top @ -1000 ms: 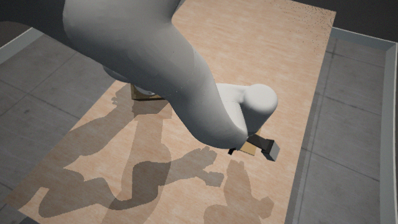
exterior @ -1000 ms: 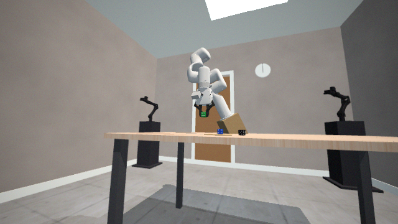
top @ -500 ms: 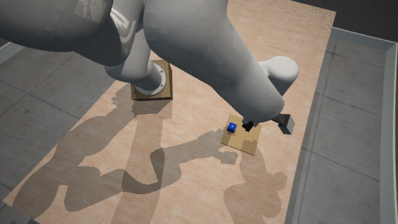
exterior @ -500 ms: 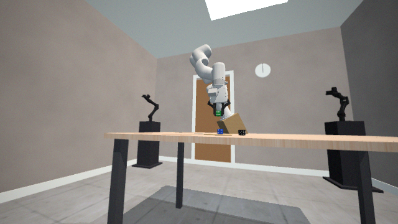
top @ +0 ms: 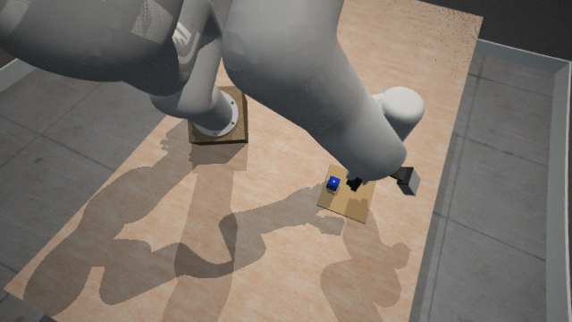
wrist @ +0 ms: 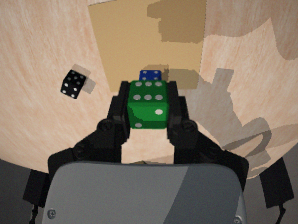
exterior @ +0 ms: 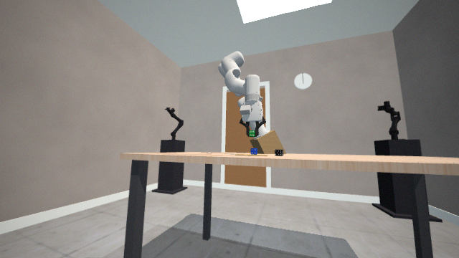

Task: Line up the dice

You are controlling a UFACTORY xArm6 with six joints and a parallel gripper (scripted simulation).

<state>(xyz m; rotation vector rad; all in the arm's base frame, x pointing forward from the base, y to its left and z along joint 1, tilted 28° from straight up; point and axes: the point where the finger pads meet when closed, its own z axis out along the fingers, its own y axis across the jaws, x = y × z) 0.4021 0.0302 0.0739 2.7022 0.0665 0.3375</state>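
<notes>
Now: the tan mat 110 mm below my hand. From my hand the other things lie so: green die: 10 mm below; black die: 120 mm to the left, 100 mm below, 40 mm behind; blue die: 90 mm below, 40 mm behind.
</notes>
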